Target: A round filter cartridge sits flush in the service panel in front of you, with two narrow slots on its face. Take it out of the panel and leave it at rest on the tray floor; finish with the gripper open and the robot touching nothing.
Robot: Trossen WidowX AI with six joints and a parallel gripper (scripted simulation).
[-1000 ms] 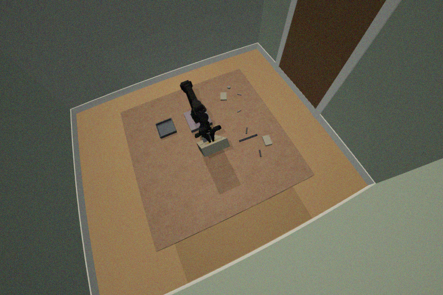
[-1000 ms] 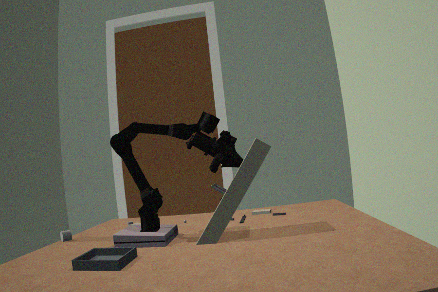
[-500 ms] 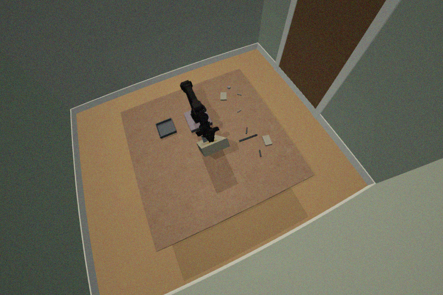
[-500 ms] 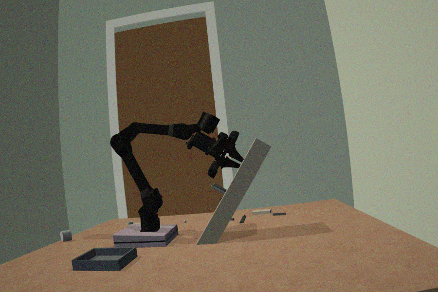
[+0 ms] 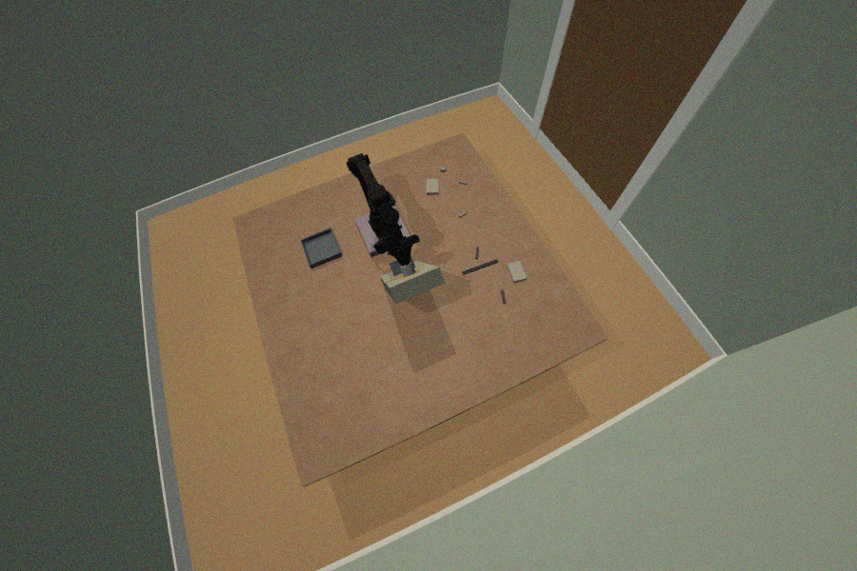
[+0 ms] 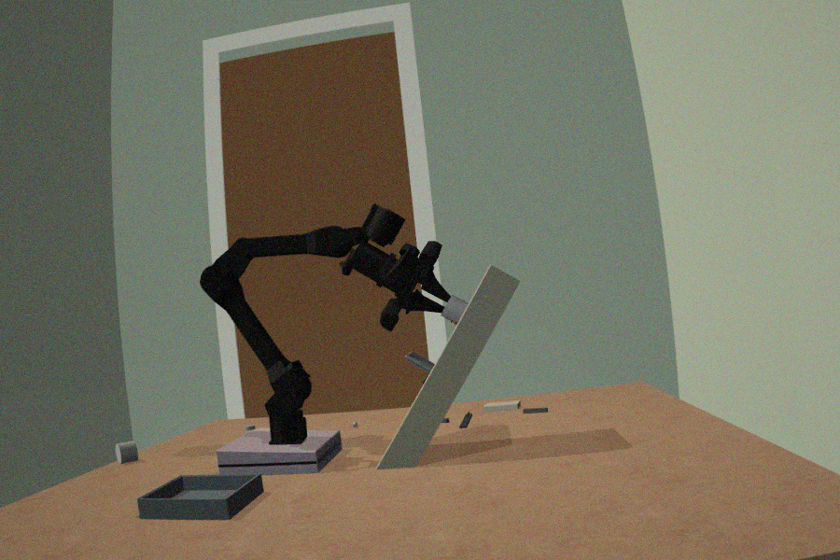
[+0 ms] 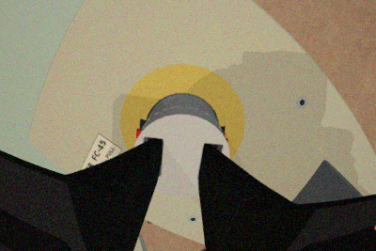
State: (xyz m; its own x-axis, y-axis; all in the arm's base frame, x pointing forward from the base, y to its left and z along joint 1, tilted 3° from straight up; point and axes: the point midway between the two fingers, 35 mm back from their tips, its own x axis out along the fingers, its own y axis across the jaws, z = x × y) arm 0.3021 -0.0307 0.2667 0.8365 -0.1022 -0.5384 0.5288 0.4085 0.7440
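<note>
Now: gripper tip 1 cm past the service panel and 10 cm above it. Round my gripper tip: white round cartridge (1 cm ahead, 1 cm below); dark tray (43 cm behind, 24 cm to the right, 27 cm below).
</note>
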